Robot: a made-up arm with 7 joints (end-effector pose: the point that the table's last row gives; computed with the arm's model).
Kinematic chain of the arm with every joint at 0, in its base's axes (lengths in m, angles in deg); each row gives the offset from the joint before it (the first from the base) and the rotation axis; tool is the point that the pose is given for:
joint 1: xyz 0 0 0.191 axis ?
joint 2: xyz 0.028 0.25 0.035 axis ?
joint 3: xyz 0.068 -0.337 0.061 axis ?
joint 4: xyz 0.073 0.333 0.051 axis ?
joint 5: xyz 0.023 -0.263 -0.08 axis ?
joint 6: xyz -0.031 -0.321 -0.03 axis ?
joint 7: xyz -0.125 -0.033 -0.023 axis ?
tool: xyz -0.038 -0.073 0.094
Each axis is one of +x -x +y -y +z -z.
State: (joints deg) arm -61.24 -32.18 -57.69 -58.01 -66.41 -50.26 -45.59
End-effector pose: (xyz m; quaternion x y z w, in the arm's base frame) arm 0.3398 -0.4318 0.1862 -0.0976 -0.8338 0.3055 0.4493
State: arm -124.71 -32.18 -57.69 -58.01 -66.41 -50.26 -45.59
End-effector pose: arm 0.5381 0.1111 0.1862 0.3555 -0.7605 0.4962 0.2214
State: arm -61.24 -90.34 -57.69 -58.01 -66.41 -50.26 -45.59
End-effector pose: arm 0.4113 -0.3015 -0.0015 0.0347 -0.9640 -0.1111 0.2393
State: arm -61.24 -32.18 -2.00 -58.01 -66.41 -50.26 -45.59
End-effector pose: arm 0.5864 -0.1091 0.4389 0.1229 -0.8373 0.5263 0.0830
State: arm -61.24 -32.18 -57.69 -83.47 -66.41 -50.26 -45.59
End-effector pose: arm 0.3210 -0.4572 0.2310 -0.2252 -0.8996 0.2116 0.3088
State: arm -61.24 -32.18 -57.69 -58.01 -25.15 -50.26 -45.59
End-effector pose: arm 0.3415 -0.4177 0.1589 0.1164 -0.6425 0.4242 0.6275
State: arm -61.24 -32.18 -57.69 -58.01 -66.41 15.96 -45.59
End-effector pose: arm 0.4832 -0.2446 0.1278 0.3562 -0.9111 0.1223 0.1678
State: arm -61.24 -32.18 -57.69 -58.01 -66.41 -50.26 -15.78
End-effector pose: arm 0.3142 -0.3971 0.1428 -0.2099 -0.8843 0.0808 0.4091
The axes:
joint 1: -z
joint 2: +y
joint 3: +z
joint 4: +y
joint 5: +y
joint 6: -z
joint 7: -x

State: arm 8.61 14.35 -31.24 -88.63 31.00 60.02 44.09
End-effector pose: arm 0.0407 -0.2129 0.2750 -0.2208 -0.1033 -0.7804 0.5758
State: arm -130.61 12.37 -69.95 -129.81 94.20 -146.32 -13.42
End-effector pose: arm 0.2890 0.2806 0.5337 0.2813 0.0228 -0.9333 0.2222
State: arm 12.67 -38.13 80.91 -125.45 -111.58 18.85 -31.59
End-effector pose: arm 0.1568 0.0659 0.7930 -0.4866 0.4464 -0.1783 0.7295
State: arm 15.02 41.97 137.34 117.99 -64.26 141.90 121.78
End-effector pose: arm 0.1738 0.0624 0.0938 -0.9740 0.0641 0.0046 0.2174
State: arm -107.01 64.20 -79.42 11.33 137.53 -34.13 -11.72
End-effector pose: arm 0.3452 0.0363 0.5548 -0.0534 0.8073 -0.4483 0.3801
